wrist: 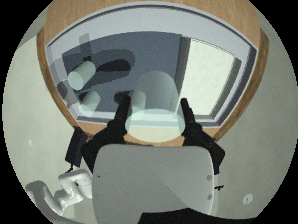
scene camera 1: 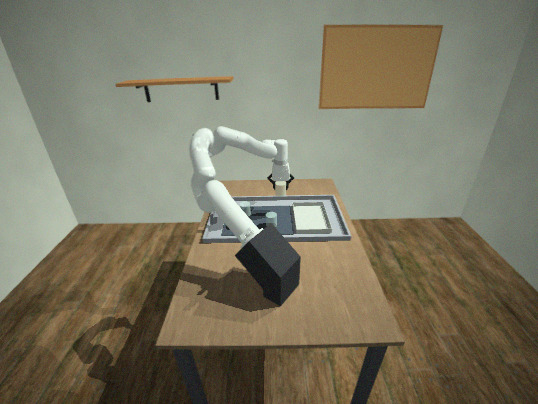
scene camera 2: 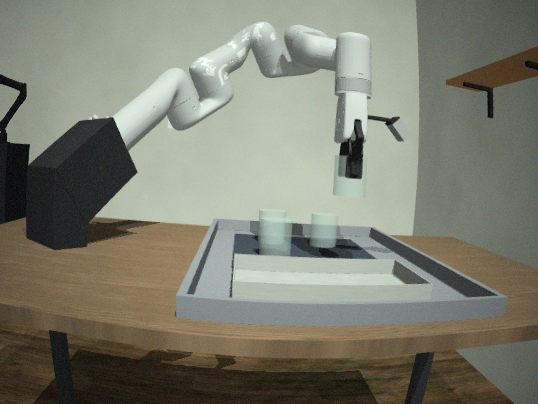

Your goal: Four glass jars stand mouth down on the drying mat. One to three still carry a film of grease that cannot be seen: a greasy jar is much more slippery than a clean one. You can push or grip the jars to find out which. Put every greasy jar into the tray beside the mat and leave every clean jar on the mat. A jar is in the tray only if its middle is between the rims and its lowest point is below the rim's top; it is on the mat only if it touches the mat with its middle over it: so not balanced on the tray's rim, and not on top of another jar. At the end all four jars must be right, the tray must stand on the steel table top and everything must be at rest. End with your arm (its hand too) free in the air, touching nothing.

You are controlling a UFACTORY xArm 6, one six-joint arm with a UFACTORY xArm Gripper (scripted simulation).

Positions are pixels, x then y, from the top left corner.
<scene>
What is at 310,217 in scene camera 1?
A pale tray.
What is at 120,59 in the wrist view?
A dark drying mat.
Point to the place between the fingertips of my gripper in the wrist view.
155,104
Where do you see a dark drying mat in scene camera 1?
At 258,213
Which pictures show the pale tray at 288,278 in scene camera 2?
The wrist view, scene camera 1 and scene camera 2: all of them.
</scene>
